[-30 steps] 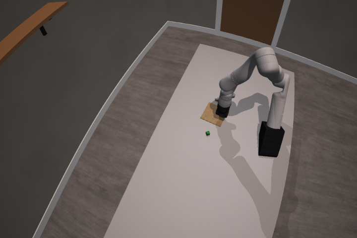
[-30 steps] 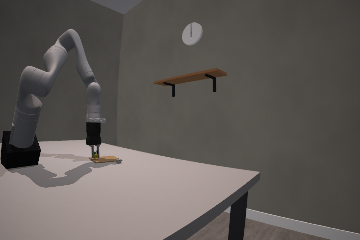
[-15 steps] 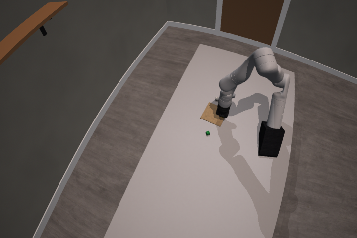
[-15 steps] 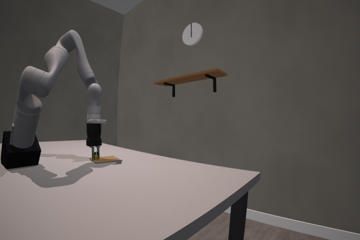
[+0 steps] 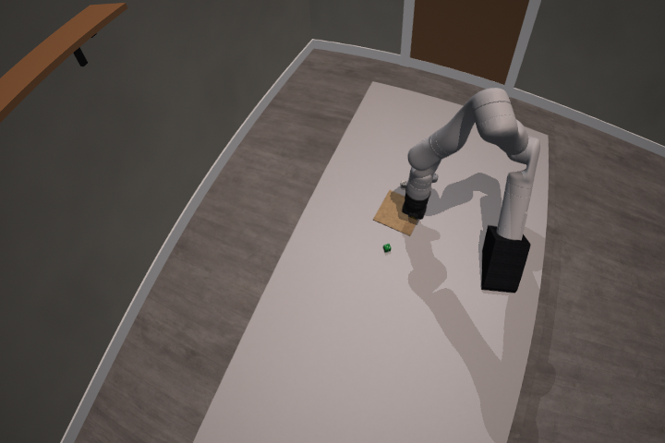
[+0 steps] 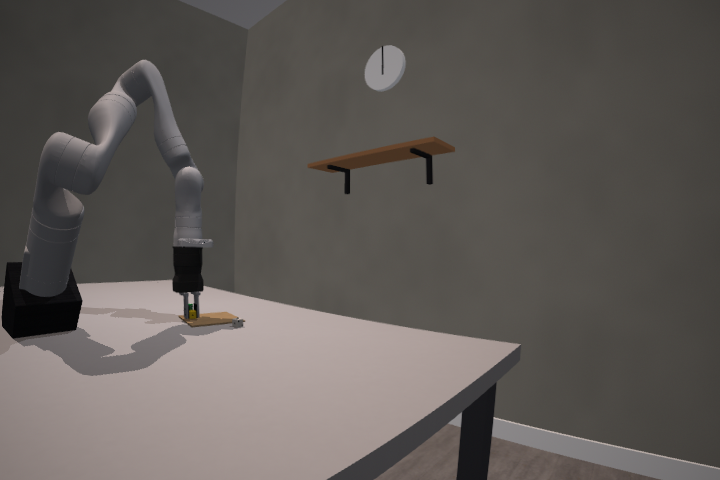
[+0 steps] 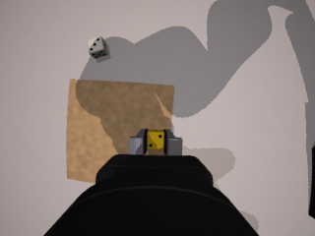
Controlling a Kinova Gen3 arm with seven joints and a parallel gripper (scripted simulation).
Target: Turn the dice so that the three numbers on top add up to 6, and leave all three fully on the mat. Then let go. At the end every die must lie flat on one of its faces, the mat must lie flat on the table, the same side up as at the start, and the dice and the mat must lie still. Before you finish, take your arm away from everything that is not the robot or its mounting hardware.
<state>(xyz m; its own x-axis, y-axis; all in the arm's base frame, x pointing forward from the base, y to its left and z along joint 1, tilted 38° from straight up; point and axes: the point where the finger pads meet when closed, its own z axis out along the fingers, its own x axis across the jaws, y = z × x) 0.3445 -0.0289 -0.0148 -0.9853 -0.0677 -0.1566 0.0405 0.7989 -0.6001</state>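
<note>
My gripper is now 1 cm above the yellow die. From my hand the other things lie so: green die 5 cm ahead, 15 cm to the left, 2 cm below; then tan mat 5 cm ahead, 3 cm below; then white die 7 cm ahead, 12 cm to the right, 2 cm below.
</note>
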